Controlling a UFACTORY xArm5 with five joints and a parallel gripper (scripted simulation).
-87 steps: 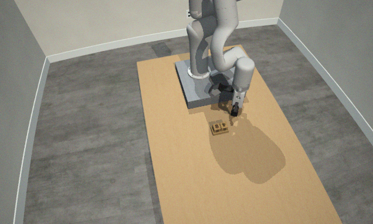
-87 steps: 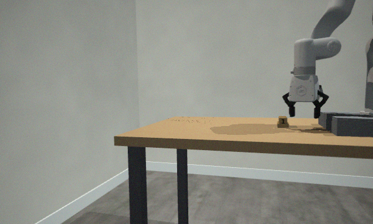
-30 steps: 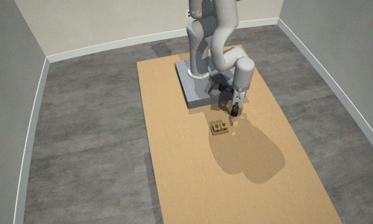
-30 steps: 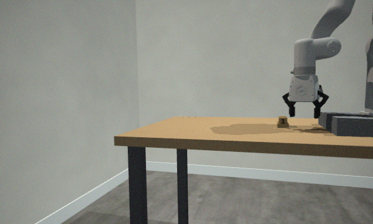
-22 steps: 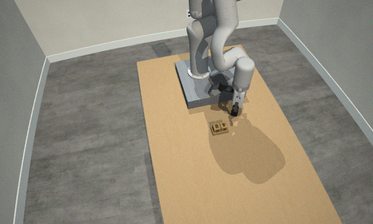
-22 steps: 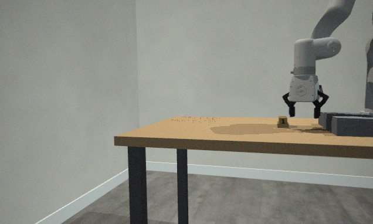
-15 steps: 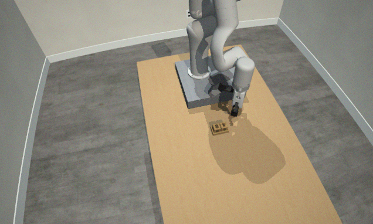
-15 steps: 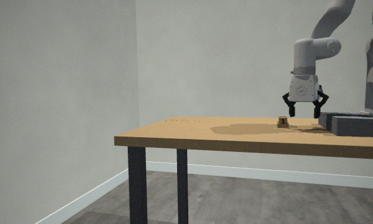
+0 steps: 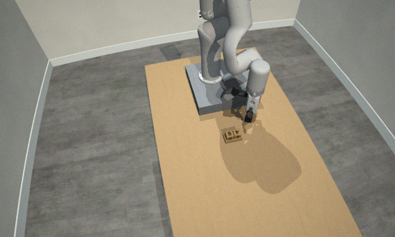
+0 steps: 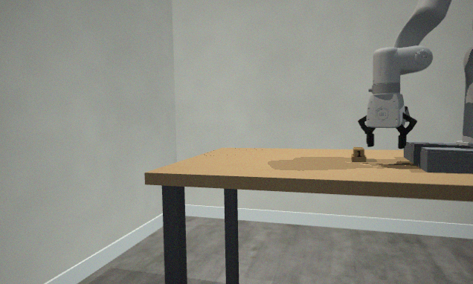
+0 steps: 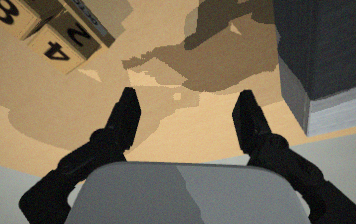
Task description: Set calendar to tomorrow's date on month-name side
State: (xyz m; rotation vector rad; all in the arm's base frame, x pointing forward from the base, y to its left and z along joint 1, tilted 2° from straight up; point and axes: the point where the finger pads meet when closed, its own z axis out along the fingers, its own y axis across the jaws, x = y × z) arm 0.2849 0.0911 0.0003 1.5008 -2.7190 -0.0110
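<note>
Now: the wooden cube 70 mm ahead of my hand, 120 mm to the right of it and 40 mm below it. The rest, counted from my hand: wooden tray: 70 mm ahead, 100 mm to the right, 60 mm below.
</note>
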